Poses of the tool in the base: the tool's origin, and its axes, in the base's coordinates. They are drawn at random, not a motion.
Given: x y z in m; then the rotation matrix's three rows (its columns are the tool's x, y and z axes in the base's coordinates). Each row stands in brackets.
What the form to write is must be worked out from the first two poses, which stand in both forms.
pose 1, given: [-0.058, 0.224, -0.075], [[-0.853, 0.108, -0.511], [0.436, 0.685, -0.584], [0.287, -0.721, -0.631]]
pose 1, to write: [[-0.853, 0.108, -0.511, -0.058], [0.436, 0.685, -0.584, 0.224], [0.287, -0.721, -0.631, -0.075], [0, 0, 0, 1]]
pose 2, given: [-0.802, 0.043, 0.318], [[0.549, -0.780, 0.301], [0.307, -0.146, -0.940], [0.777, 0.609, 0.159]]
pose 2, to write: [[0.549, -0.780, 0.301, -0.802], [0.307, -0.146, -0.940, 0.043], [0.777, 0.609, 0.159, 0.318], [0, 0, 0, 1]]
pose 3, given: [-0.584, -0.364, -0.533], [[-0.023, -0.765, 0.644], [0.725, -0.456, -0.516], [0.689, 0.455, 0.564]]
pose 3, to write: [[-0.023, -0.765, 0.644, -0.584], [0.725, -0.456, -0.516, -0.364], [0.689, 0.455, 0.564, -0.533], [0, 0, 0, 1]]
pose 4, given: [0.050, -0.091, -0.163], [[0.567, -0.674, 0.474], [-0.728, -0.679, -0.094], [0.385, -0.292, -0.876]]
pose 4, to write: [[0.567, -0.674, 0.474, 0.050], [-0.728, -0.679, -0.094, -0.091], [0.385, -0.292, -0.876, -0.163], [0, 0, 0, 1]]
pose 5, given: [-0.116, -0.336, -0.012], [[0.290, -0.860, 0.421], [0.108, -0.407, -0.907], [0.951, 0.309, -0.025]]
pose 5, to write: [[0.290, -0.860, 0.421, -0.116], [0.108, -0.407, -0.907, -0.336], [0.951, 0.309, -0.025, -0.012], [0, 0, 0, 1]]
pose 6, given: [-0.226, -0.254, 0.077], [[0.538, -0.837, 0.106], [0.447, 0.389, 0.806], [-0.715, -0.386, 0.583]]
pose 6, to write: [[0.538, -0.837, 0.106, -0.226], [0.447, 0.389, 0.806, -0.254], [-0.715, -0.386, 0.583, 0.077], [0, 0, 0, 1]]
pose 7, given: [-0.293, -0.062, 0.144], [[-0.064, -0.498, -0.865], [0.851, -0.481, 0.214], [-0.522, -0.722, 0.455]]
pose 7, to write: [[-0.064, -0.498, -0.865, -0.293], [0.851, -0.481, 0.214, -0.062], [-0.522, -0.722, 0.455, 0.144], [0, 0, 0, 1]]
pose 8, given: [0.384, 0.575, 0.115], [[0.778, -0.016, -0.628], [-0.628, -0.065, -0.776], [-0.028, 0.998, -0.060]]
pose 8, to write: [[0.778, -0.016, -0.628, 0.384], [-0.628, -0.065, -0.776, 0.575], [-0.028, 0.998, -0.060, 0.115], [0, 0, 0, 1]]
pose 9, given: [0.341, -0.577, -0.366], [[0.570, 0.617, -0.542], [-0.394, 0.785, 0.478], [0.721, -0.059, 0.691]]
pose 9, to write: [[0.570, 0.617, -0.542, 0.341], [-0.394, 0.785, 0.478, -0.577], [0.721, -0.059, 0.691, -0.366], [0, 0, 0, 1]]
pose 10, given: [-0.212, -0.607, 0.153], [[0.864, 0.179, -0.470], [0.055, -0.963, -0.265], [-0.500, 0.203, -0.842]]
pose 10, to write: [[0.864, 0.179, -0.470, -0.212], [0.055, -0.963, -0.265, -0.607], [-0.500, 0.203, -0.842, 0.153], [0, 0, 0, 1]]
